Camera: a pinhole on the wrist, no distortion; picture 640 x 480 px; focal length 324.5 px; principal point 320.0 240.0 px. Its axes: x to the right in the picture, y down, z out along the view. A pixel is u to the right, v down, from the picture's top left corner.
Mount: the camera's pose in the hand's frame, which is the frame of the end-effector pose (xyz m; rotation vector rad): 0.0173 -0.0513 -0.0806 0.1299 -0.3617 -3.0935
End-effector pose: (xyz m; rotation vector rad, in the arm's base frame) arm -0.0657 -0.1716 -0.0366 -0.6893 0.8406 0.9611
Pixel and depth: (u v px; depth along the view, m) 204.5 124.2 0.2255
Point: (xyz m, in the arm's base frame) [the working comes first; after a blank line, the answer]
In the camera's frame: -0.0803 -0.0805 0.2255

-0.0770 -0.0041 -0.0493
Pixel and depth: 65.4 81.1 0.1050
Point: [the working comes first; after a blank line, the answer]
In the camera's frame: -0.0824 -0.0514 0.1050

-0.0554 -0.1109 -0.1084
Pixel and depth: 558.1 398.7 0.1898
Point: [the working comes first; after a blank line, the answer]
In the camera's frame: 0.1393 0.0928 0.1898

0.0173 -0.1788 0.1509
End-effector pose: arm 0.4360 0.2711 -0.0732 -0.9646 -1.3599 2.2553
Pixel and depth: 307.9 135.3 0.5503
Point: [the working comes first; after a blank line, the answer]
In the camera's frame: -0.0205 -0.1776 0.5503

0.1704 -0.1232 -0.1556
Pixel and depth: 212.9 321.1 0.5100
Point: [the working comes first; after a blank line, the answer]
In the camera's frame: -0.1683 0.1275 0.5100

0.0119 0.0870 0.0617
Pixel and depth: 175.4 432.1 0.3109
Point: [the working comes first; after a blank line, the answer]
In the camera's frame: -0.1385 0.1840 0.3109

0.1417 0.2470 0.0977
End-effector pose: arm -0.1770 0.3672 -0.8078 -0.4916 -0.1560 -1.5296
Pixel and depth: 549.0 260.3 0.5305
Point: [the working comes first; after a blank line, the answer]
In the camera's frame: 0.3744 0.0332 0.5305

-0.0894 0.8978 -0.6047
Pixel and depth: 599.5 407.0 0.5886
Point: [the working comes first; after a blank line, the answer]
In the camera's frame: 0.5070 0.3029 0.5886

-0.3222 1.0715 -0.5081
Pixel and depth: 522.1 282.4 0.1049
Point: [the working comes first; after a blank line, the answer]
In the camera's frame: 0.0653 0.0137 0.1049

-0.2179 0.4281 -0.8043
